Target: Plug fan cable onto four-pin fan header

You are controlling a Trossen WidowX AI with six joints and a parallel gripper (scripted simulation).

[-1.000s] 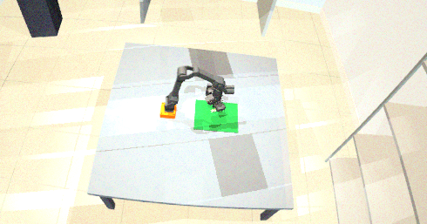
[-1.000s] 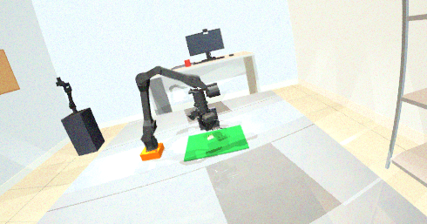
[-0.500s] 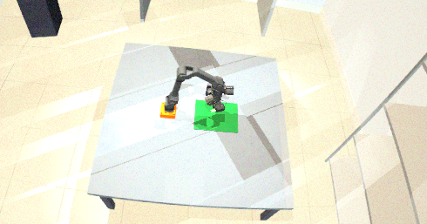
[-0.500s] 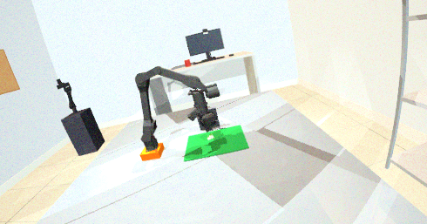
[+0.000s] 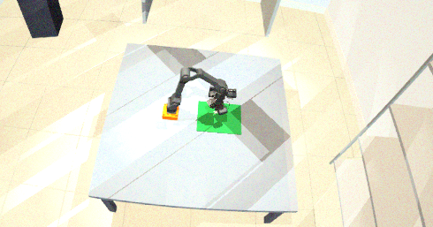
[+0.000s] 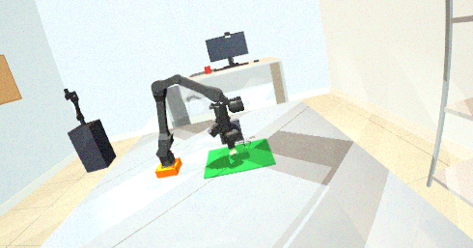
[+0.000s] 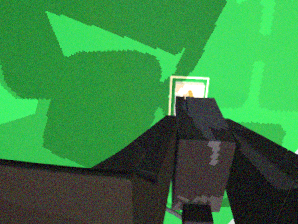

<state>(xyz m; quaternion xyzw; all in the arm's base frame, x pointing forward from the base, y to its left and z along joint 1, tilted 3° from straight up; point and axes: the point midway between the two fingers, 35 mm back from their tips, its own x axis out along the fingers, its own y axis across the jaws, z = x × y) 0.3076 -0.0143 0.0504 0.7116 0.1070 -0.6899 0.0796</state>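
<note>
Right now my gripper tip is 10 mm short of the dark fan plug and 10 mm below it. The rest, counted from my gripper tip: green circuit board (20 mm ahead, 40 mm to the right, 60 mm below); then fan (30 mm ahead, 140 mm to the left, 20 mm above).
</note>
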